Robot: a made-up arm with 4 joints. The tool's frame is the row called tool.
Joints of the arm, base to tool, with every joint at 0 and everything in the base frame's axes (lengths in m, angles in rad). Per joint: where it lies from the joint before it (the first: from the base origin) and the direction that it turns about. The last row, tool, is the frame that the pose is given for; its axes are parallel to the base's.
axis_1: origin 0 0 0.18 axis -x
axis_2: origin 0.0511 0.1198 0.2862 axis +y
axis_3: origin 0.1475 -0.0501 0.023 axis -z
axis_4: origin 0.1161 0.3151 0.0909 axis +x
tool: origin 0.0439 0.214 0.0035
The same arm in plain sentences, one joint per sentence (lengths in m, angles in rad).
The arm has four revolute joints in a row. What follows holds with every joint at zero, and every direction is one of the base frame's.
Joint 1 lies 0.18 m along +z from the base frame's origin and rotates about -x.
Joint 2 lies 0.0511 m along +x and 0.1198 m along +y and 0.2862 m along +z from joint 1 and rotates about +y.
Joint 3 lies 0.1475 m along +x and 0.0501 m along -y and 0.023 m along +z from joint 2 and rotates about -z.
Joint 4 lies 0.1161 m along +x and 0.3151 m along +y and 0.0909 m along +z from joint 3 and rotates about +x.
The tool frame, which is the frame that the pose is given for, lies 0.0439 m along +x and 0.214 m along +y and 0.0035 m along +z from joint 4; its axes are parallel to the base frame's.

